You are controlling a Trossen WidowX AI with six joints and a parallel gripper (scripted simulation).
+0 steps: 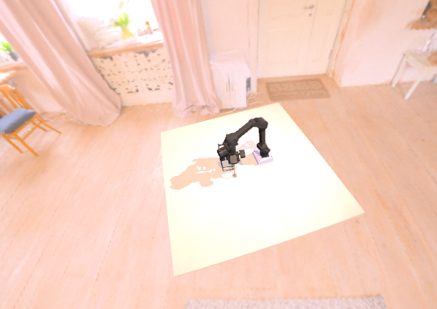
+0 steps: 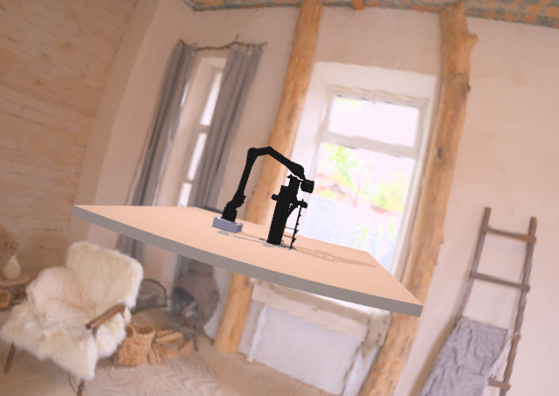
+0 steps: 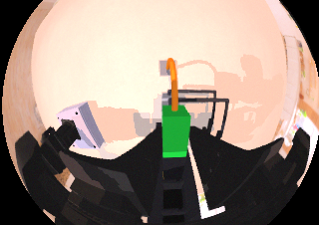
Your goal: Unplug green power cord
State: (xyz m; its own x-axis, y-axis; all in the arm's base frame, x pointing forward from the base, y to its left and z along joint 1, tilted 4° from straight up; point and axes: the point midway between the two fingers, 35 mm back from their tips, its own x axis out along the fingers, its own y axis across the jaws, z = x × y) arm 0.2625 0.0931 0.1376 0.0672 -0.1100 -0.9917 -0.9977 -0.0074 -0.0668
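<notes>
Now: the green plug 3 cm to the right of my gripper tip.
</notes>
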